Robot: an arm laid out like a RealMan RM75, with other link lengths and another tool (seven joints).
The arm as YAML. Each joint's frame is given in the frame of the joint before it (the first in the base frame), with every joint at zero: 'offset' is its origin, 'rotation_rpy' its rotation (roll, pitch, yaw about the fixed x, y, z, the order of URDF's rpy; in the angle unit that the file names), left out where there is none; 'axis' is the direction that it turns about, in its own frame. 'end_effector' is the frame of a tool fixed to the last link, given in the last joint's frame.
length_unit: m
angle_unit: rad
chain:
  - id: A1
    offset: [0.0, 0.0, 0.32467]
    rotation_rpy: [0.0, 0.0, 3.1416]
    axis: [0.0, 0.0, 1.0]
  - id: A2
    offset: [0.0, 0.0, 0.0]
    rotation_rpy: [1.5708, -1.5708, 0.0]
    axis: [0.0, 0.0, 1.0]
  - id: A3
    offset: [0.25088, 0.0, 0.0]
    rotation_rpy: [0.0, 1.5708, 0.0]
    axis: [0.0, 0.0, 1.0]
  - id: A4
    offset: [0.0, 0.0, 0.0]
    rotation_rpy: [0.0, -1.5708, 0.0]
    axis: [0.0, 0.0, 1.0]
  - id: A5
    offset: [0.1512, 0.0, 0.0]
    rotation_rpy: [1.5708, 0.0, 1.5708]
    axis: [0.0, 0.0, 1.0]
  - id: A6
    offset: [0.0, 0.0, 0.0]
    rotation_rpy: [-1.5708, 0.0, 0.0]
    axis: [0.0, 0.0, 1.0]
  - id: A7
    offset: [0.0, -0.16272, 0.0]
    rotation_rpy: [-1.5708, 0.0, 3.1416]
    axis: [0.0, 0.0, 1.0]
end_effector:
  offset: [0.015, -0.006, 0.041]
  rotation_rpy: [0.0, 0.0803, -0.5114]
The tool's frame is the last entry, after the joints.
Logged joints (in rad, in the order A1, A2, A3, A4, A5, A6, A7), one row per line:
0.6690 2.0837 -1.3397 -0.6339 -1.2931 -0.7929 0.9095
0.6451 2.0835 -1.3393 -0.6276 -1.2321 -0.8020 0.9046
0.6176 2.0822 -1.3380 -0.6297 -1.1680 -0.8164 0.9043
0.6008 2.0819 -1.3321 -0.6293 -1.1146 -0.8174 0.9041
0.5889 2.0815 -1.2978 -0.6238 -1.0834 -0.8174 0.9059
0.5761 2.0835 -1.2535 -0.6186 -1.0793 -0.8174 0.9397
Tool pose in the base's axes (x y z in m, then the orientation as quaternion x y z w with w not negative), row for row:
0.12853 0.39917 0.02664 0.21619 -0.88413 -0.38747 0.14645
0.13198 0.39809 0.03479 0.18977 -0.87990 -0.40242 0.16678
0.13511 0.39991 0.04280 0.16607 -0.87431 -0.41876 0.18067
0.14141 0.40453 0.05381 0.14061 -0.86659 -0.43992 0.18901
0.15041 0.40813 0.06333 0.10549 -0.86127 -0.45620 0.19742
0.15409 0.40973 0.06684 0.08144 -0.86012 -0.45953 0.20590
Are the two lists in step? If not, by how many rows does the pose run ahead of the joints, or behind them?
The pose runs 1 row ahead of the joints: the pose in row i belongs to the joints in row i + 1.
